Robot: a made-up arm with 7 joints. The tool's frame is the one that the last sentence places.
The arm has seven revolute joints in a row. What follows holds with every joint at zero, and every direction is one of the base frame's. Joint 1 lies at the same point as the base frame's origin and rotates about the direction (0, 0.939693, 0.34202), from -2.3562 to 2.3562 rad. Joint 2 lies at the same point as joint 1 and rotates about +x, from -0.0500 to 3.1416 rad. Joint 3 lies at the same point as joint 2 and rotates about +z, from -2.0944 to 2.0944 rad. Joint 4 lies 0.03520 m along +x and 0.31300 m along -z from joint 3 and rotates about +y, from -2.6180 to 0.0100 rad. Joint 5 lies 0.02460 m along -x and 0.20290 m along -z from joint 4 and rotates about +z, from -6.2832 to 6.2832 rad. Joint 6 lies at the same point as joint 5 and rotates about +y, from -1.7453 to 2.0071 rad. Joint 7 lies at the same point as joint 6 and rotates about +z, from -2.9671 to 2.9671 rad. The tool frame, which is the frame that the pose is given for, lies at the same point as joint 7; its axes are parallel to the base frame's.
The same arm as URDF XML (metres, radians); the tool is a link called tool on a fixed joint. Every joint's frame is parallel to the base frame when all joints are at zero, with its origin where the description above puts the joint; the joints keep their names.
<robot name="arm">
<link name="base"/>
<link name="link1"/>
<link name="link2"/>
<link name="link3"/>
<link name="link4"/>
<link name="link5"/>
<link name="link6"/>
<link name="link7"/>
<link name="tool"/>
<joint name="joint 1" type="revolute"><parent link="base"/><child link="link1"/><origin xyz="0 0 0"/><axis xyz="0 0.9397 0.342"/><limit lower="-2.3562" upper="2.3562"/></joint>
<joint name="joint 2" type="revolute"><parent link="link1"/><child link="link2"/><origin xyz="0 0 0"/><axis xyz="1 0 0"/><limit lower="-0.05" upper="3.1416"/></joint>
<joint name="joint 3" type="revolute"><parent link="link2"/><child link="link3"/><origin xyz="0 0 0"/><axis xyz="0 0 1"/><limit lower="-2.0944" upper="2.0944"/></joint>
<joint name="joint 4" type="revolute"><parent link="link3"/><child link="link4"/><origin xyz="0.0352 0 -0.313"/><axis xyz="0 1 0"/><limit lower="-2.618" upper="0.01"/></joint>
<joint name="joint 5" type="revolute"><parent link="link4"/><child link="link5"/><origin xyz="-0.0246 0 -0.2029"/><axis xyz="0 0 1"/><limit lower="-6.2832" upper="6.2832"/></joint>
<joint name="joint 6" type="revolute"><parent link="link5"/><child link="link6"/><origin xyz="0 0 0"/><axis xyz="0 1 0"/><limit lower="-1.7453" upper="2.0071"/></joint>
<joint name="joint 7" type="revolute"><parent link="link6"/><child link="link7"/><origin xyz="0 0 0"/><axis xyz="0 0 1"/><limit lower="-2.9671" upper="2.9671"/></joint>
<joint name="tool_fixed" type="fixed"><parent link="link7"/><child link="tool"/><origin xyz="0 0 0"/></joint>
</robot>

